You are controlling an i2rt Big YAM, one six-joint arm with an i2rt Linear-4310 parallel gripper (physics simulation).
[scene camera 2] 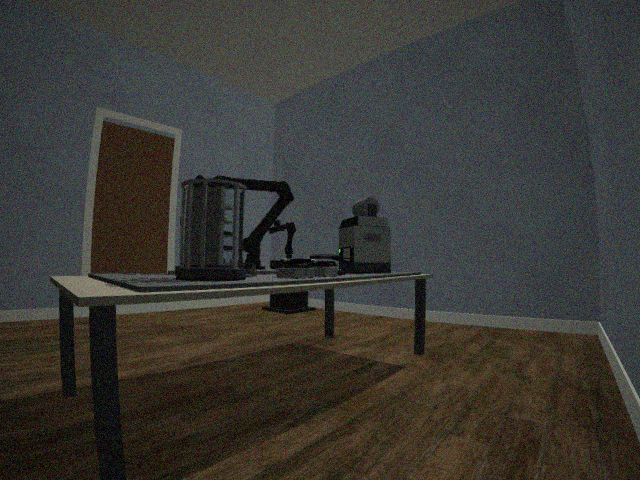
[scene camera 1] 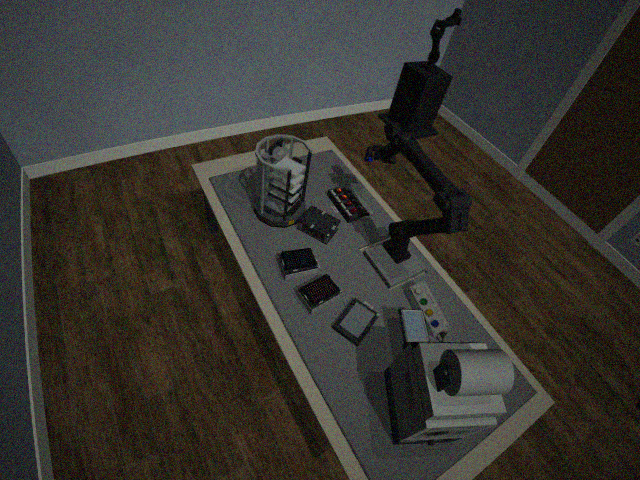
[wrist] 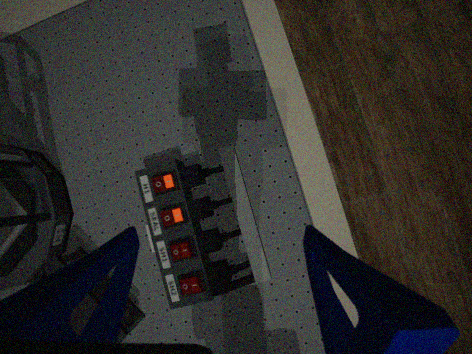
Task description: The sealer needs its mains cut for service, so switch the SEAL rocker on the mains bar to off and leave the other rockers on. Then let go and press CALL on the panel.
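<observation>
The mains bar point(scene camera 1: 348, 204) point(wrist: 187, 235) lies on the grey mat, with black plugs along one side. In the wrist view the rocker labelled H1 point(wrist: 163, 183) and the SEAL rocker point(wrist: 172, 217) each show a lit orange half. The SH1 rocker point(wrist: 180, 251) and the SH2 rocker point(wrist: 190, 286) are dark red. My gripper point(scene camera 1: 370, 155) point(wrist: 221, 234) is open and empty, above the bar in the wrist view, with the bar nearer its left finger. Scene camera 2 does not show the fingers. The button panel point(scene camera 1: 420, 290) has white, green, yellow and blue buttons; its labels are unreadable.
A tall round cage point(scene camera 1: 261, 193) point(scene camera 2: 188, 227) stands beside the bar, near a dark flat box point(scene camera 1: 317, 224). Two dark boxes point(scene camera 1: 298, 259) point(scene camera 1: 319, 291) and a framed tray point(scene camera 1: 338, 324) lie farther along. A machine point(scene camera 1: 408, 397) point(scene camera 2: 364, 245) stands beyond the panel. A black pedestal point(scene camera 1: 418, 95) bears another arm.
</observation>
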